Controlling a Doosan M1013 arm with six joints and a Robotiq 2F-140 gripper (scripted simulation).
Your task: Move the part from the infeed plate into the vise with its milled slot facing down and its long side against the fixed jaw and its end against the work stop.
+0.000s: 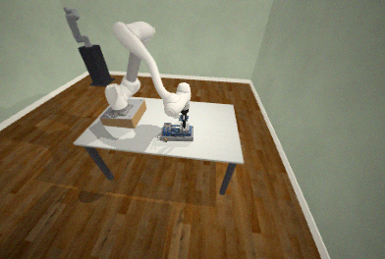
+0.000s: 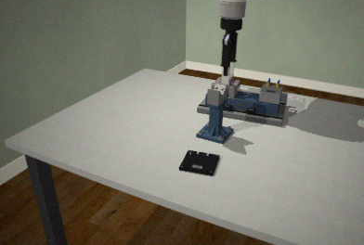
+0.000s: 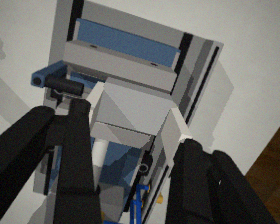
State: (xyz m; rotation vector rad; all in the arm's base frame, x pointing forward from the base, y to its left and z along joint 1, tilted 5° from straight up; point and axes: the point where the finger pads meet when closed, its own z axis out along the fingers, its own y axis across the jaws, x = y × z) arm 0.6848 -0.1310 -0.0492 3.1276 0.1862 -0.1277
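My gripper is now 3 cm above the part. From my hand the other things lie so: cylinder rod 9 cm behind, 1 cm to the left, 5 cm below; fixed jaw 3 cm ahead, 2 cm to the left, 5 cm below; work stop 1 cm behind, 7 cm to the left, 3 cm below.
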